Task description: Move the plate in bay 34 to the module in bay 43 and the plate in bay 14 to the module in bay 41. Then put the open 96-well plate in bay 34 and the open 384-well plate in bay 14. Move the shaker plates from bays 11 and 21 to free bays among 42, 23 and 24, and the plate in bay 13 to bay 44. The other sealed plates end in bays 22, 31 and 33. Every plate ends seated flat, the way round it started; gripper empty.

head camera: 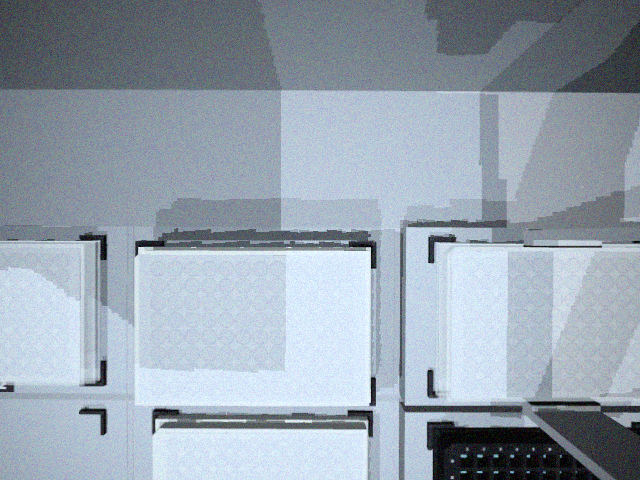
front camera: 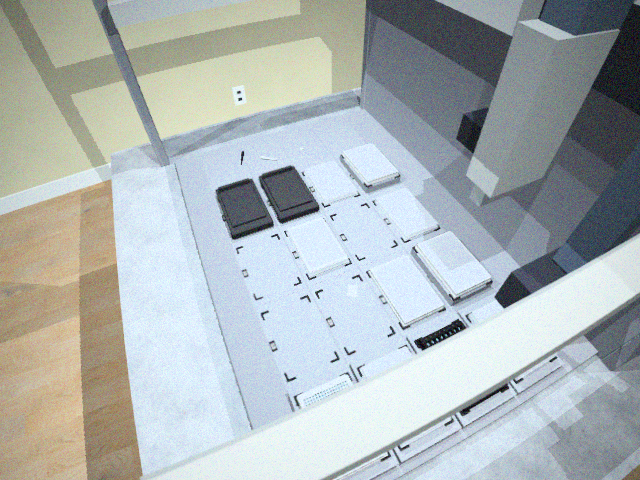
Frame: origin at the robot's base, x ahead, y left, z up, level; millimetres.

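Seen in the pictures: gripper, fingertip midpoint: [head camera: 555, 321]; robot's base at its link origin: [front camera: 219, 199].
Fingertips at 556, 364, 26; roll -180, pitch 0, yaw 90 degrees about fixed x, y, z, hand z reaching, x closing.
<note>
Pixels of each thing's top centre, then the offset from my fingertips to it, as dx, dy, dz. "*": a spot on its surface instead.
- sealed plate at its top centre: [head camera: 563, 324] [front camera: 514, 332] +0, +0, +7
- bay 43 at a spot on its surface: [head camera: 330, 330] * -124, -3, +8
- bay 41 at a spot on its surface: [front camera: 370, 162] * -486, -2, +8
- dark open 96-well plate at its top centre: [front camera: 462, 361] +0, -107, +3
- pale open 384-well plate at a spot on its surface: [front camera: 325, 391] * -51, -321, +3
- small white scrap at its top centre: [front camera: 352, 290] -205, -195, -25
My gripper [head camera: 563, 324] has its jaws at the two long edges of the sealed plate [head camera: 475, 320] [front camera: 484, 313] in bay 44, shut on it; it looks flat there. In the front view the jaws are hidden behind the frame bar. Sealed plates lie on the module in bay 43 [head camera: 330, 330] [front camera: 452, 260] and on the one in bay 41 [front camera: 370, 162]. The dark open 96-well plate [front camera: 440, 334] [head camera: 496, 465] is in bay 34. The pale open 384-well plate [front camera: 325, 391] is in bay 14, partly hidden. Sealed plates in bays 42 [front camera: 408, 211] [head camera: 36, 330] and 24 [front camera: 385, 364] lie in place.
Other sealed plates are in bays 31 [front camera: 330, 180], 22 [front camera: 317, 245] and 33 [front camera: 405, 291] [head camera: 258, 454]. The dark shaker modules of bays 11 [front camera: 244, 206] and 21 [front camera: 288, 192] carry no plate. A small white scrap [front camera: 353, 289] lies in bay 23. The pipetting stage [front camera: 537, 108] hangs right.
</note>
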